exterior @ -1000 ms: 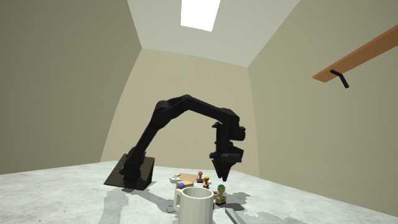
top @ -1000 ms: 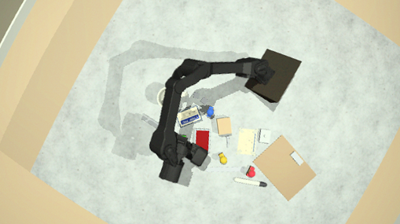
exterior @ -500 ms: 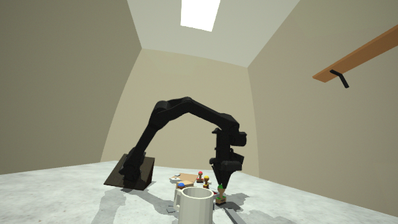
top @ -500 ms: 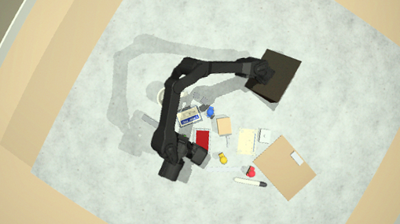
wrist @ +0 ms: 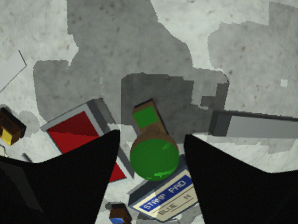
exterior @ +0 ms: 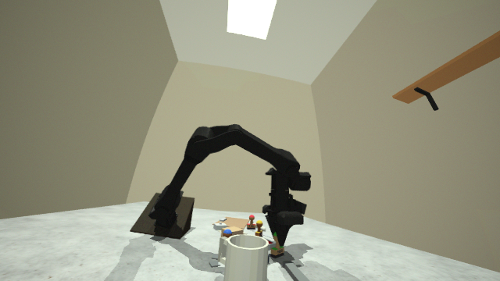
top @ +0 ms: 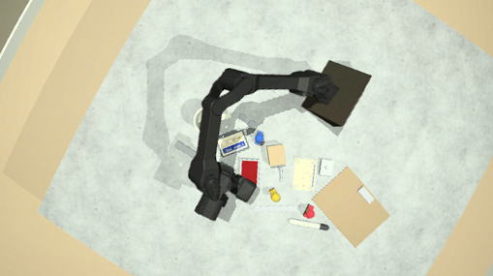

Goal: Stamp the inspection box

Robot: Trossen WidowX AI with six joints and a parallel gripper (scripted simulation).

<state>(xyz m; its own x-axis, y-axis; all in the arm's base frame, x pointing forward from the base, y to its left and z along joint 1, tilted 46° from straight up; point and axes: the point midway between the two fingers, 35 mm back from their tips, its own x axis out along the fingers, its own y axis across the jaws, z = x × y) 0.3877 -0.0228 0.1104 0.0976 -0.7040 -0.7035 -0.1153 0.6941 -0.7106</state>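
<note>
The green-knobbed stamp is 2 cm below my gripper tip. The rest, counted from my gripper tip: grey bar: 2 cm ahead, 12 cm to the right, 3 cm below; red ink pad: 4 cm behind, 6 cm to the left, 3 cm below; blue-and-white box: 9 cm behind, 4 cm to the right, 2 cm below.
</note>
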